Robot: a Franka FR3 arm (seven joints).
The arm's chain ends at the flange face. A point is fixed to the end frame.
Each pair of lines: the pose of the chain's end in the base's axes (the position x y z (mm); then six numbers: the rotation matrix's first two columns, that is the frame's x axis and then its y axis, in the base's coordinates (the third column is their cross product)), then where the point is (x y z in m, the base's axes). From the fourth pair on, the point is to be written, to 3 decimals.
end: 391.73 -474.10 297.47 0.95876 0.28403 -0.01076 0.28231 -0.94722 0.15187
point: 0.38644 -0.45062 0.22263
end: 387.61 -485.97 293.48 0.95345 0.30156 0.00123 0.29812 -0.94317 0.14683
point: 0.38263 -0.46196 0.21879
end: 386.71 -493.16 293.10 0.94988 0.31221 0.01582 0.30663 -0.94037 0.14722
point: 0.38250 -0.46889 0.21845
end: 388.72 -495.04 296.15 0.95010 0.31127 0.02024 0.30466 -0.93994 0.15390
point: 0.385 -0.471 0.221
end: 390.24 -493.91 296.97 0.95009 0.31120 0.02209 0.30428 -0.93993 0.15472
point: 0.387 -0.470 0.222
